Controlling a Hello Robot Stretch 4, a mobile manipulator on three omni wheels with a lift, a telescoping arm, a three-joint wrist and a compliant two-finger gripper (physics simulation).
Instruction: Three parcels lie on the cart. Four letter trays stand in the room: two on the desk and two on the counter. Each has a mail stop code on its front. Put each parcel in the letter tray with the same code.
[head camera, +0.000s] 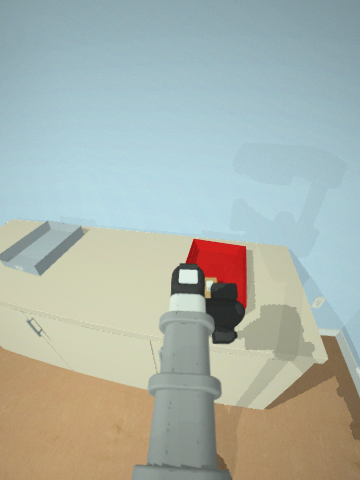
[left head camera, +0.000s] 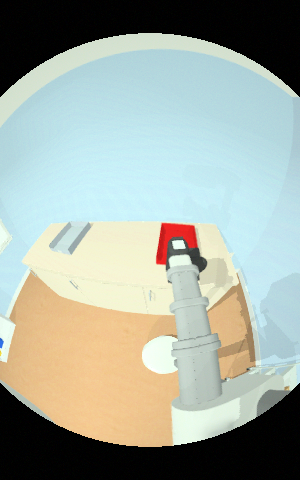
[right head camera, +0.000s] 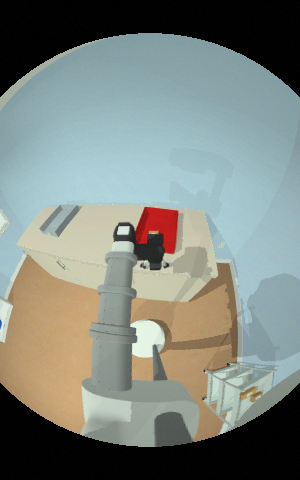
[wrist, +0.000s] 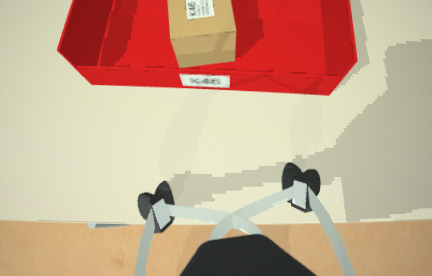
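Where they show: gripper, between the fingertips: (wrist: 229, 187); robot's base, origin of its link: (left head camera: 162, 353) (right head camera: 144, 337).
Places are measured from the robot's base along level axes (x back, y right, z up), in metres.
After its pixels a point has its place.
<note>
A tan parcel (head camera: 208, 281) @(y 0.083, x -0.639, z 0.936 m) (right head camera: 154, 232) @(y 0.095, x -0.647, z 0.933 m) (wrist: 202, 25) @(y 0.087, x -0.583, z 0.935 m) with a K46 label lies in the red letter tray (head camera: 220, 243) @(y 0.155, x -0.880, z 0.944 m) (left head camera: 178, 228) @(y 0.160, x -0.878, z 0.903 m) (right head camera: 161, 210) @(y 0.154, x -0.880, z 0.927 m) (wrist: 280, 84) @(y 0.154, x -0.531, z 0.900 m), whose front label also reads K46. My gripper (right head camera: 155, 265) @(y 0.092, x -0.441, z 0.884 m) (wrist: 229, 187) @(y 0.092, x -0.441, z 0.884 m) is open and empty, over the counter's front part, before the tray and apart from it. A grey letter tray (head camera: 62, 254) @(y -0.643, x -0.821, z 0.888 m) (left head camera: 80, 241) @(y -0.645, x -0.805, z 0.890 m) (right head camera: 65, 224) @(y -0.651, x -0.790, z 0.898 m) stands at the counter's left end; its code is too small to read. Two tan parcels (right head camera: 248, 393) (right head camera: 256, 397) lie on the cart (right head camera: 231, 384) @(y 0.649, x 0.476, z 0.590 m) at lower right.
The cream counter (head camera: 125, 280) @(y -0.267, x -0.675, z 0.882 m) (left head camera: 115, 255) @(y -0.306, x -0.650, z 0.883 m) (right head camera: 90, 235) @(y -0.362, x -0.673, z 0.882 m) (wrist: 50, 150) @(y -0.087, x -0.501, z 0.883 m) stands against the blue wall. A white round object (left head camera: 159, 354) @(y -0.038, x -0.005, z 0.187 m) (right head camera: 146, 337) @(y 0.029, x -0.012, z 0.187 m) is near my arm's base. A white piece of furniture (left head camera: 6, 327) @(y -2.435, x 0.224, z 0.073 m) with blue and yellow patches is cut off at the left.
</note>
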